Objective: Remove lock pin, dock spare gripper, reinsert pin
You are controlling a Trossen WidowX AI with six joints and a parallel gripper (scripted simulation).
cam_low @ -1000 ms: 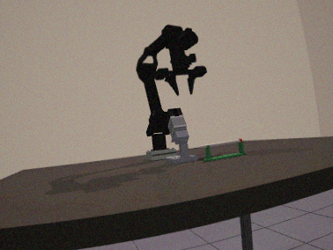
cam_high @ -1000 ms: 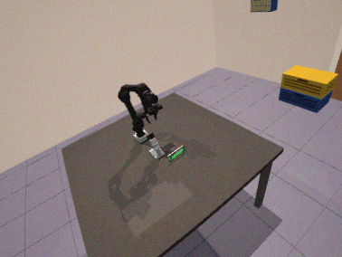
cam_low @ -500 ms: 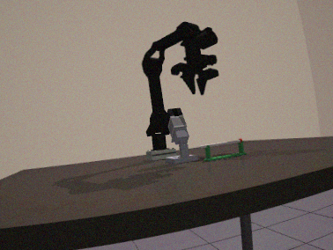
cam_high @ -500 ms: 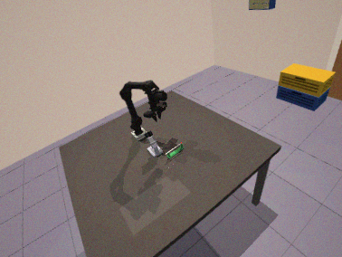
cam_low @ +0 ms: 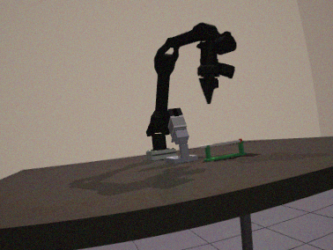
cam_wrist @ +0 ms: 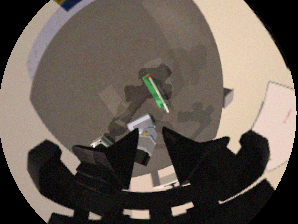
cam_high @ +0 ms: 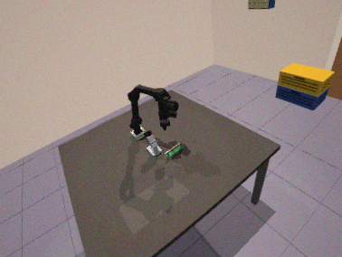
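The green rack lies 6 cm ahead of my gripper tip, 1 cm to the left of it and 16 cm below it. The rest, counted from my gripper tip: grey mount 5 cm behind, 10 cm to the right, 13 cm below; then spare gripper 7 cm behind, 10 cm to the right, 6 cm below.
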